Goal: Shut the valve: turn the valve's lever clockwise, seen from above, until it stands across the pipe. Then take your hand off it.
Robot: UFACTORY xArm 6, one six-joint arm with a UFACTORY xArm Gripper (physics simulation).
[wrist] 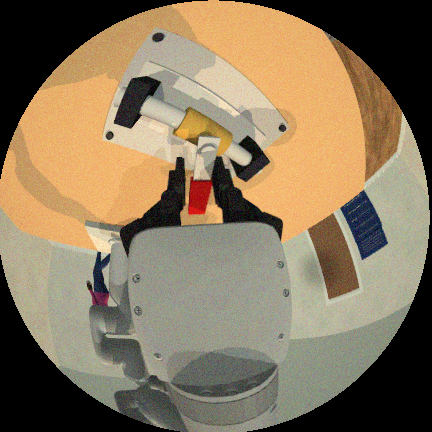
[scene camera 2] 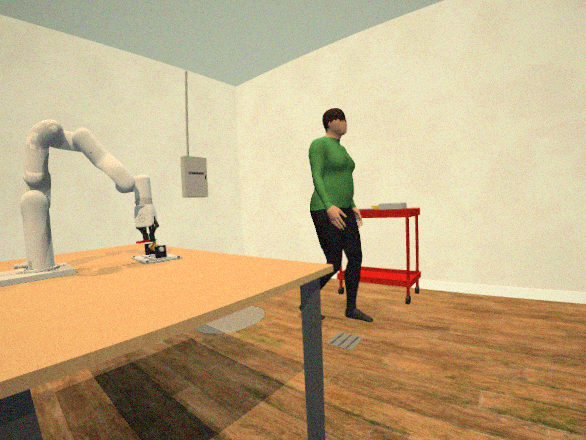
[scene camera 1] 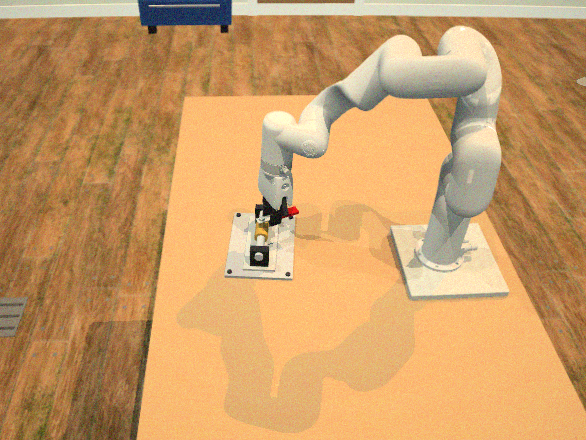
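The valve has a yellow body (scene camera 1: 261, 231) (wrist: 192, 125) on a pale pipe (wrist: 162, 111) held by two black blocks. Its lever, with a red handle (scene camera 1: 293, 212) (scene camera 2: 142, 242) (wrist: 200, 196), points toward the robot base's side and stands close to crosswise over the pipe, slightly slanted. My gripper (scene camera 1: 279, 214) (scene camera 2: 148, 240) (wrist: 198, 166) points down with its black fingers on both sides of the lever. It is narrowed around the lever and appears shut on it; a thin gap shows at the left finger in the wrist view. Fingertip contact is hard to make out.
The valve sits on a grey plate (scene camera 1: 287, 250) (scene camera 2: 172, 257) (wrist: 190, 45) with dark corner bolts, on the wooden table (scene camera 1: 350, 165) (scene camera 2: 200, 280). The robot's base plate (scene camera 1: 475, 285) is to the right in scene camera 1. A person (scene camera 2: 332, 170) stands beyond the table near a red cart (scene camera 2: 390, 213).
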